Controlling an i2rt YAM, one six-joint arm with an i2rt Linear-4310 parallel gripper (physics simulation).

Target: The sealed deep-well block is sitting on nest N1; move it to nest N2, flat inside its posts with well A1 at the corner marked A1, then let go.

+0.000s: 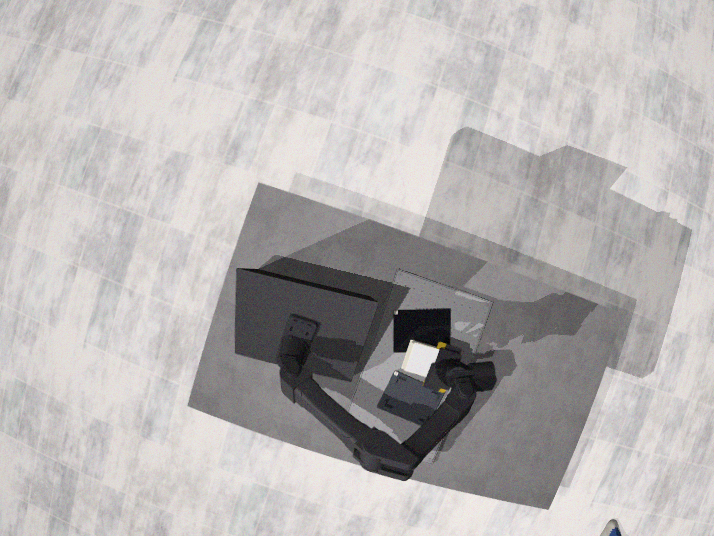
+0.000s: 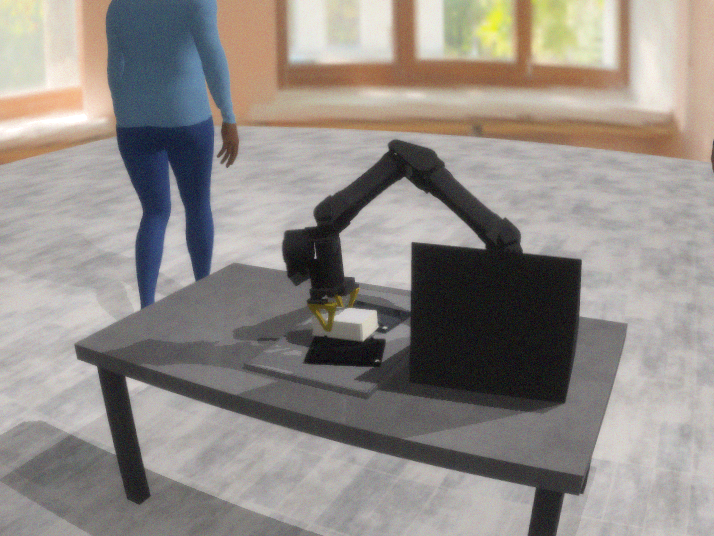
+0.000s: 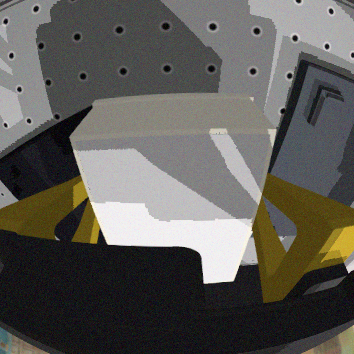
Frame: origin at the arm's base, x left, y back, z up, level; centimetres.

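Seen in the pictures: gripper, fingertip midpoint: (image 1: 434, 362) (image 2: 337, 324) (image 3: 174, 174); arm's base, link origin: (image 1: 295, 341) (image 2: 507, 294).
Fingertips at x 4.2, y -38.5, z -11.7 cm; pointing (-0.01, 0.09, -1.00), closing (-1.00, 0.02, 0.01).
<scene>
Offsets run from my fingertips to a thing's top centre. Level surfaces: height alone.
The sealed deep-well block @[dx +0.0, dy +2.0, dz +3.3 cm] (image 1: 421, 358) (image 2: 357, 323) (image 3: 165, 175) is a white box with a pale rim. My gripper (image 1: 441, 368) (image 2: 339, 317) (image 3: 174, 174) is shut on it, with one yellow finger on each of two opposite sides. The block looks roughly level, raised above the board between the two nests. A black nest @[dx +7.4, dy +6.0, dz -0.8 cm] (image 1: 415, 323) (image 2: 344, 353) (image 3: 45, 145) and a blue-grey nest @[dx -12.8, dy +2.3, dz -1.2 cm] (image 1: 403, 398) (image 2: 392, 314) (image 3: 320, 150) lie on either side of it. Each has a small white mark at one corner. I cannot read which is N1 or N2. The block's underside is hidden.
Both nests lie on a grey perforated board @[dx -4.6, dy +3.5, dz -2.9 cm] (image 1: 432, 288) (image 2: 328, 375) (image 3: 240, 50) on the dark table @[dz -4.3 cm] (image 1: 519, 438) (image 2: 201, 294). A tall black box-like panel (image 1: 271, 311) (image 2: 495, 323) stands beside the board, near the arm's base. A person (image 2: 161, 75) stands beyond the table.
</scene>
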